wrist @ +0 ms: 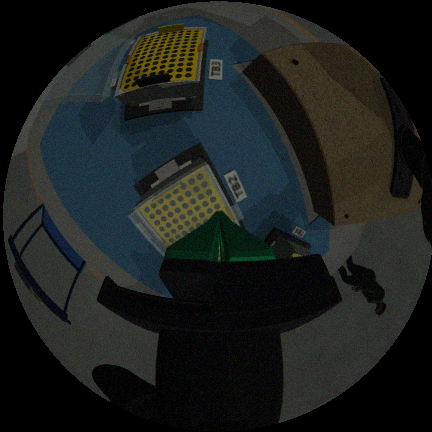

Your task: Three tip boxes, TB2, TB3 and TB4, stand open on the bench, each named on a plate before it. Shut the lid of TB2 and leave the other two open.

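Places are measured from the arm's base along level axes (x right, y ahead, z up), in centimetres.
Where they show: gripper, fingertip midpoint: (218, 216).
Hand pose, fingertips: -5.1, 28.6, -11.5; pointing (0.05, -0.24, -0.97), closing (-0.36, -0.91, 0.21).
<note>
After its pixels a point has its place, as x, y, z.
Box TB2 (182, 205) {-2.7, 31.0, -11.6} stands in the middle of the view, its name plate (235, 185) {-6.1, 24.7, -19.1} beside it. Its clear lid lies over the yellow tip grid, which looks pale through it; whether the lid is fully flush I cannot tell. My gripper (218, 216) {-5.1, 28.6, -11.5} is shut and empty, its green fingertips over the near corner of TB2 and hiding part of it; contact cannot be made out. Box TB3 (167, 57) {13.0, 26.7, -13.6} is at the upper left with bright yellow grid uncovered, its plate (216, 69) {11.9, 20.6, -19.1} beside it. Box TB4 (286, 244) {-18.5, 19.8, -15.6} is small and partly hidden behind the gripper, with its plate (299, 231) {-21.4, 14.0, -19.1}; its lid state is unclear.
A large brown speckled block (345, 125) {0.3, 10.3, -9.4} with a dark side stands to the right of the boxes, on the edge of the blue bench top (240, 125) {1.8, 21.0, -19.3}. A blue-framed object (62, 241) is at the left beyond the bench. A person (369, 284) shows at the lower right.
</note>
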